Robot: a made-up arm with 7 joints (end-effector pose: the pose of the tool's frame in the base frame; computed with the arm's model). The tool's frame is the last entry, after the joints. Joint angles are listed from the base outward.
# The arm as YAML. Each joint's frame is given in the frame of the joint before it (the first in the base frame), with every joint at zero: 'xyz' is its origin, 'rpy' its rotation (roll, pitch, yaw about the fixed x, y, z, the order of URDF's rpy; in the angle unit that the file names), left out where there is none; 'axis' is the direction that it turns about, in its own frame. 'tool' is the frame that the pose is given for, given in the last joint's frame.
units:
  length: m
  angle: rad
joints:
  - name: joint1
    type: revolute
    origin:
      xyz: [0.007, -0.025, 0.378]
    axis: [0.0, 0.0, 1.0]
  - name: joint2
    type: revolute
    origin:
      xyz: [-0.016, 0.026, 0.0]
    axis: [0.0, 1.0, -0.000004]
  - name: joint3
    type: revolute
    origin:
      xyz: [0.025, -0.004, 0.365]
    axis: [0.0, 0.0, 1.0]
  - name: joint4
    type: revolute
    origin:
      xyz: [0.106, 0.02, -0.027]
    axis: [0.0, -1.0, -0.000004]
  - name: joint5
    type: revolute
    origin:
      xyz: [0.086, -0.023, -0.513]
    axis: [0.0, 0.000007, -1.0]
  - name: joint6
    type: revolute
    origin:
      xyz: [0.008, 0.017, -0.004]
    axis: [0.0, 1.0, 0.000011]
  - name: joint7
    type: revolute
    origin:
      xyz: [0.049, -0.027, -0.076]
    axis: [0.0, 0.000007, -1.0]
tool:
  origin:
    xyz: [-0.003, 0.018, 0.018]
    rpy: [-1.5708, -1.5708, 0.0]
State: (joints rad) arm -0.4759 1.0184 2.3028 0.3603 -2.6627 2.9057 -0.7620
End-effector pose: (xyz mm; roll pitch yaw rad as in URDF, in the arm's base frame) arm -4.1 343.0 530.7 -2.6708 0.3715 2.6242
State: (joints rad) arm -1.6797 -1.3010 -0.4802 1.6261 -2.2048 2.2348 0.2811
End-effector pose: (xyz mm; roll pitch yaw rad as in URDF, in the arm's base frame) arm -274.9 347.9 1033.7 1.9712 -0.7973 -1.2882
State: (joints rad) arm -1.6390 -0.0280 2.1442 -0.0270 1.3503 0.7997 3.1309
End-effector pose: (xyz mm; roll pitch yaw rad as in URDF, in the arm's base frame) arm 164.2 19.2 118.6 1.5161 -0.7838 -0.7995
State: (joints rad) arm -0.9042 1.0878 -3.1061 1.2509 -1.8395 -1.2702 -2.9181
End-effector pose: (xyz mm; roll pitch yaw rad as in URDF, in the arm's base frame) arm -79.3 -42.2 1009.8 0.5926 -0.0058 0.2834
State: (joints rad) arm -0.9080 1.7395 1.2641 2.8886 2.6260 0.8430 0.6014
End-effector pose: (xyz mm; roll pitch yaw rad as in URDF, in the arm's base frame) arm 701.4 -618.2 135.5 -3.0094 0.3556 1.8742
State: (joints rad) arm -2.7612 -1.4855 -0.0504 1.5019 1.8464 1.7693 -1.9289
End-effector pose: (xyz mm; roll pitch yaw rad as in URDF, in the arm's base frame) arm 339.8 59.8 1083.7 -2.9187 -0.1065 2.2470
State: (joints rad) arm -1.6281 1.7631 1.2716 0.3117 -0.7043 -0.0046 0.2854
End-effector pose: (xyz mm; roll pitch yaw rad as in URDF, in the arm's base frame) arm 436.6 153.8 308.7 0.0764 0.0949 -1.9312
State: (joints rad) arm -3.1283 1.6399 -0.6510 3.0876 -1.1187 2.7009 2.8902
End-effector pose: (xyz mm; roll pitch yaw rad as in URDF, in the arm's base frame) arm -804.7 33.9 300.1 0.1161 0.1872 -2.7219
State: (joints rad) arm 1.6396 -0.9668 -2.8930 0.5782 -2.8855 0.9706 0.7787
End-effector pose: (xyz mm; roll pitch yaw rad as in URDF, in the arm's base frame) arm 114.1 -207.8 -74.3 -2.5464 -1.0024 1.7100
